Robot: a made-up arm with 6 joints.
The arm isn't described. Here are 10 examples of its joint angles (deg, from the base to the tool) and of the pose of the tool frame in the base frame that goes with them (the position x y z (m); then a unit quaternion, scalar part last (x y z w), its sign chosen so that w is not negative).
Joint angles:
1: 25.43 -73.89 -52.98 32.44 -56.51 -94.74
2: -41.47 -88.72 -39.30 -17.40 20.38 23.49
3: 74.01 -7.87 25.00 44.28 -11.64 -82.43
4: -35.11 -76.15 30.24 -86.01 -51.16 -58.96
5: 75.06 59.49 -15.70 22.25 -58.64 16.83
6: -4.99 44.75 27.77 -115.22 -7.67 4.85
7: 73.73 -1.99 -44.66 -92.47 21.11 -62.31
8: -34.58 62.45 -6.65 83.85 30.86 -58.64
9: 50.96 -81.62 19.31 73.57 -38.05 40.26
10: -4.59 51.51 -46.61 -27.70 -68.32 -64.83
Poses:
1: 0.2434 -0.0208 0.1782 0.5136 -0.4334 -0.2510 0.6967
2: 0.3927 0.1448 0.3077 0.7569 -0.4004 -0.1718 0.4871
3: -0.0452 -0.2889 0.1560 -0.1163 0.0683 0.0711 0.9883
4: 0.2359 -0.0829 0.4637 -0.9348 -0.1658 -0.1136 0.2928
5: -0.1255 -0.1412 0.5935 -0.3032 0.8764 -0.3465 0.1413
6: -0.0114 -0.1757 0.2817 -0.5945 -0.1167 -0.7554 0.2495
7: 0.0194 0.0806 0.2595 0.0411 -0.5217 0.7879 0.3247
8: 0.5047 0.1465 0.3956 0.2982 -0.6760 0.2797 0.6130
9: 0.1286 -0.3547 0.3574 -0.3007 -0.6257 -0.1465 0.7047
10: 0.0605 -0.1326 0.2835 -0.4573 0.4114 -0.4517 0.6462
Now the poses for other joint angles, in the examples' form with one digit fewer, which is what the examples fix.
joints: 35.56 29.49 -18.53 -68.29 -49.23 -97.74
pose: -0.014 -0.037 0.162 -0.225 0.302 -0.915 0.141
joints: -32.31 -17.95 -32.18 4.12 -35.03 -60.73
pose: 0.215 0.133 0.430 0.786 -0.518 0.332 0.055
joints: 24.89 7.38 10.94 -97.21 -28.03 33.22
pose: 0.129 -0.163 0.524 -0.968 0.198 -0.121 0.092
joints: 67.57 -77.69 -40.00 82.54 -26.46 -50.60
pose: -0.134 -0.136 0.094 -0.027 -0.049 -0.700 0.712
